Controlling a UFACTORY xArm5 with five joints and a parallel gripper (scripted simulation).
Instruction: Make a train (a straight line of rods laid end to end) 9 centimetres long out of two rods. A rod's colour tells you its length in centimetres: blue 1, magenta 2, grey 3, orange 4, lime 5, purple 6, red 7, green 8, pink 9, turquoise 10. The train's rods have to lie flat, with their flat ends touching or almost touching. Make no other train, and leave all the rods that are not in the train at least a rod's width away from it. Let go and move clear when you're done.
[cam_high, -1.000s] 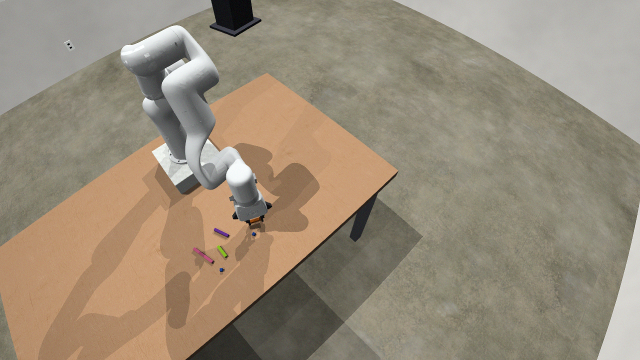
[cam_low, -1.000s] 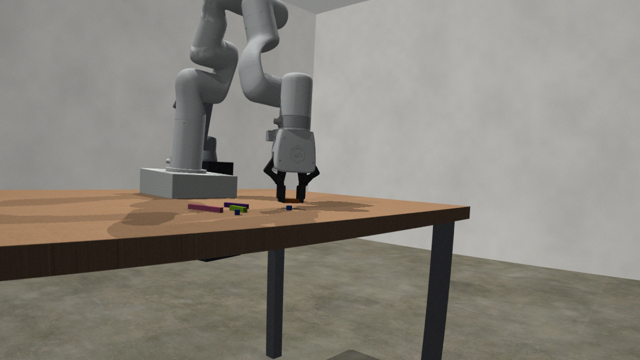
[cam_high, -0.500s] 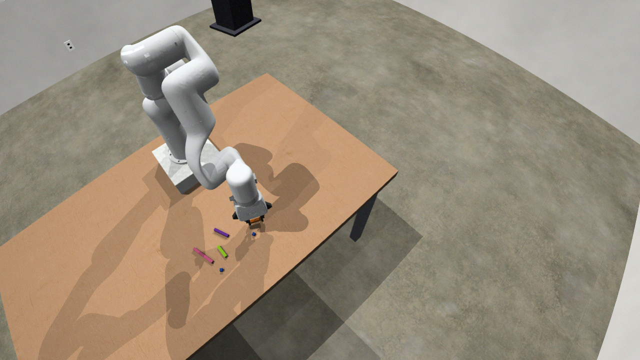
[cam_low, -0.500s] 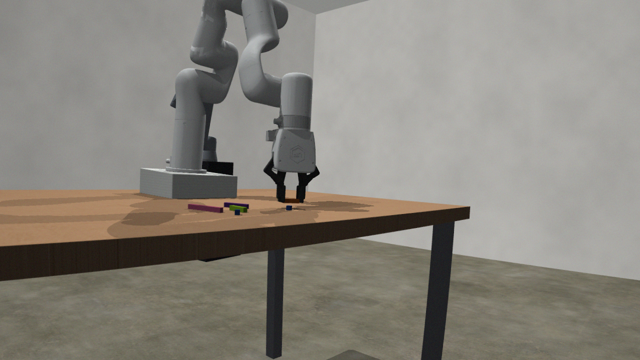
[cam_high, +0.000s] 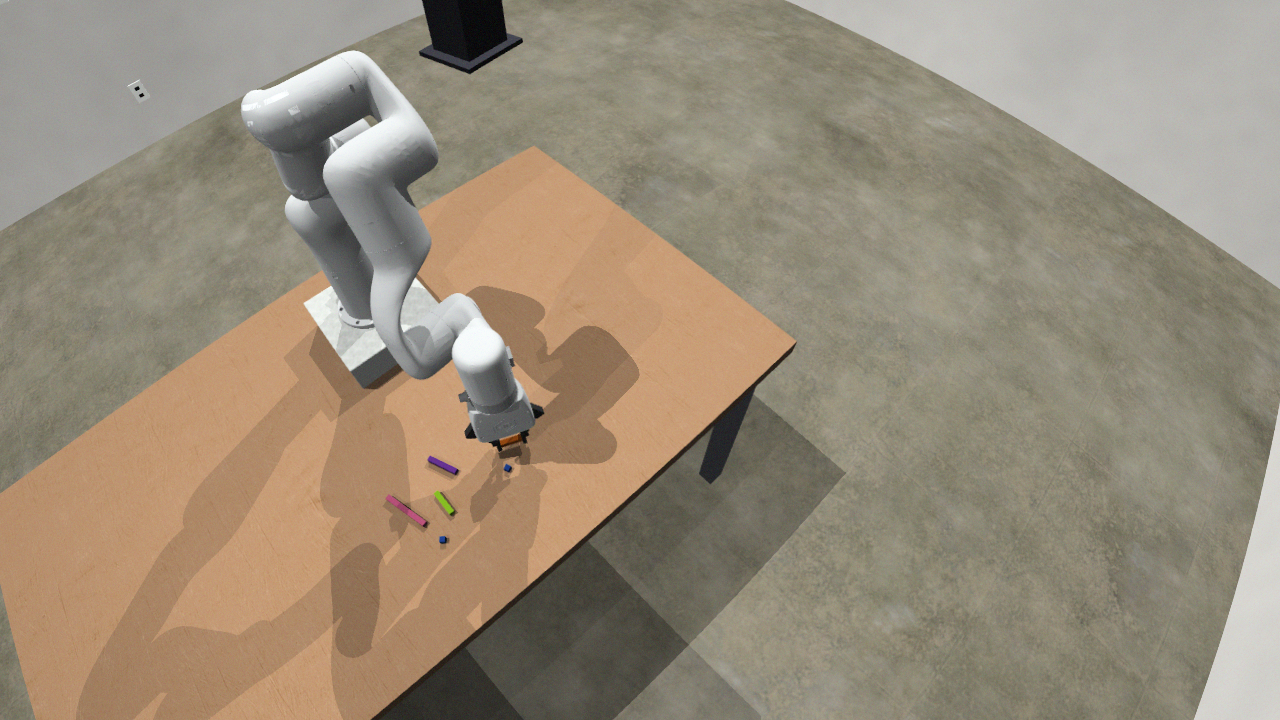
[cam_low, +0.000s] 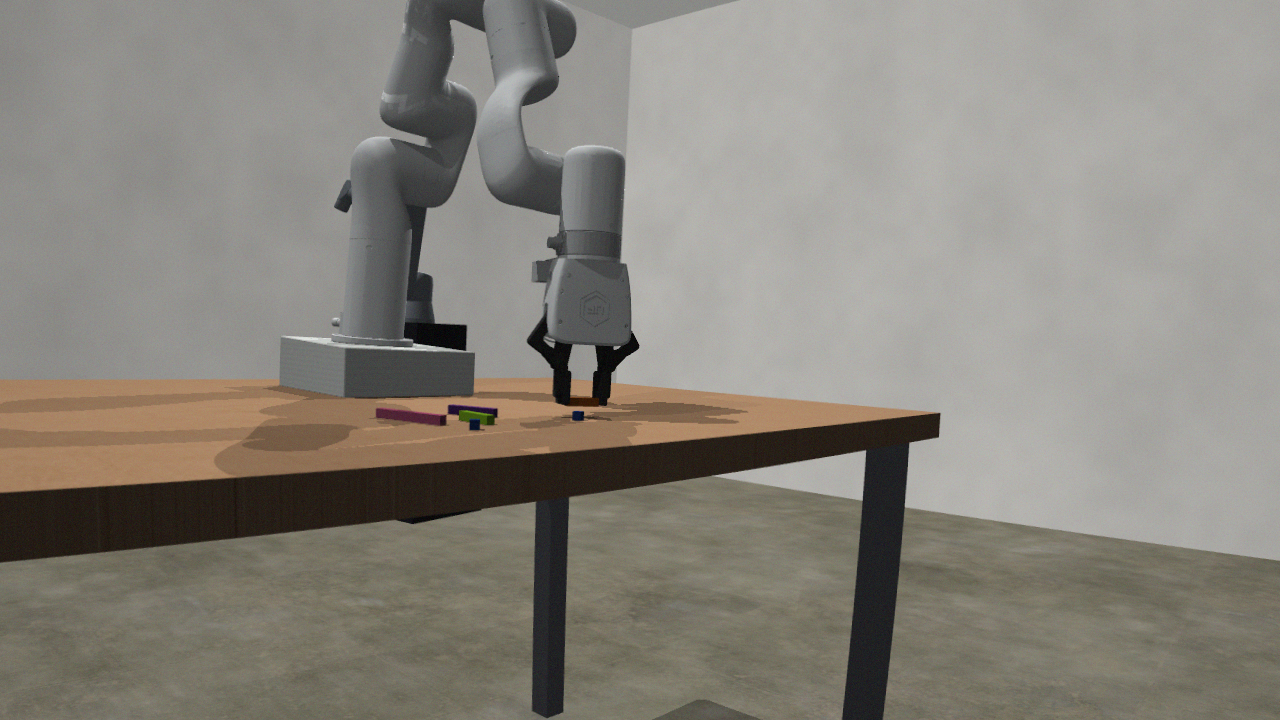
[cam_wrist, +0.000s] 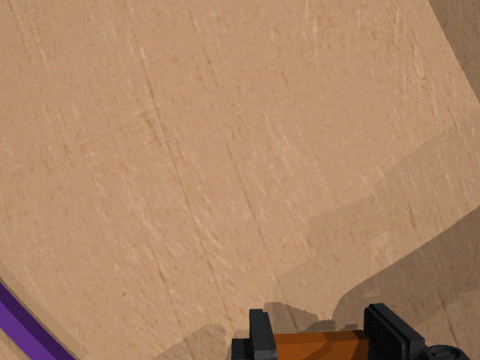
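Now: the orange rod 20 mm below my hand. Also, from my hand: pink rod (210 mm to the right, 70 mm behind, 30 mm below); then purple rod (110 mm to the right, 70 mm behind, 30 mm below); then lime rod (160 mm to the right, 30 mm below, 20 mm behind).
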